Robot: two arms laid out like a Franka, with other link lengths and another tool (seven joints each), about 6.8 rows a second.
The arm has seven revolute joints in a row. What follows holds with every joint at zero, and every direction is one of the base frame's. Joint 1 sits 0.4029 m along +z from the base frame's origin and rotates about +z. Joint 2 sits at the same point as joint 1 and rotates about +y. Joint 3 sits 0.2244 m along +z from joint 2 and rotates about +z. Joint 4 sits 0.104 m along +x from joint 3 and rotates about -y. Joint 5 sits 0.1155 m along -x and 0.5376 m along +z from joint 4 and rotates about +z. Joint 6 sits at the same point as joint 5 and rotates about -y. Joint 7 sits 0.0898 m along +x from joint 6 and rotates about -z. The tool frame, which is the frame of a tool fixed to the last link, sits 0.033 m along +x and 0.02 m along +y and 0.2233 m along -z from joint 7; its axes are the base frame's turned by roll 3.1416, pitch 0.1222 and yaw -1.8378 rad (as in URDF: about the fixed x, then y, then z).
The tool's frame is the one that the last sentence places.
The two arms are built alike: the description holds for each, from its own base.
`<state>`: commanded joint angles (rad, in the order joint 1, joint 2, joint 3, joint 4, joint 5, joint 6, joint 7); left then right.
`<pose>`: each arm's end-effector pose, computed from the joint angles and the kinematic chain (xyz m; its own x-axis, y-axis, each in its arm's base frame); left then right.
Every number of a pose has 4 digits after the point.
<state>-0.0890 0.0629 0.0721 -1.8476 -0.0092 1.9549 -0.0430 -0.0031 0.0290 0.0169 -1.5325 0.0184 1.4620 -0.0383</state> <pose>0.7951 0.0067 0.3325 -0.2283 -0.9652 -0.1276 -0.9708 0.2355 -0.0444 0.7458 0.0358 0.5108 -0.2225 -0.9679 -0.1172 -0.9722 0.2113 0.1010</pose>
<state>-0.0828 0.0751 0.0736 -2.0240 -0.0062 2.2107 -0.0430 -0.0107 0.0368 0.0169 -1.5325 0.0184 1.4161 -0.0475</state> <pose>0.7892 0.0142 0.2395 -0.2116 -0.9664 -0.1459 -0.9675 0.2282 -0.1088 0.7357 0.0304 0.5008 -0.2262 -0.9683 -0.1059 -0.9659 0.2089 0.1530</pose>
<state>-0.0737 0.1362 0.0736 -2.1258 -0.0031 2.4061 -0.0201 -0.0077 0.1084 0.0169 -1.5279 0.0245 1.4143 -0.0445</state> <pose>0.7746 0.0224 0.1544 -0.2214 -0.9615 -0.1629 -0.9599 0.2443 -0.1378 0.7412 0.0340 0.4508 -0.2332 -0.9677 -0.0961 -0.9530 0.2078 0.2205</pose>
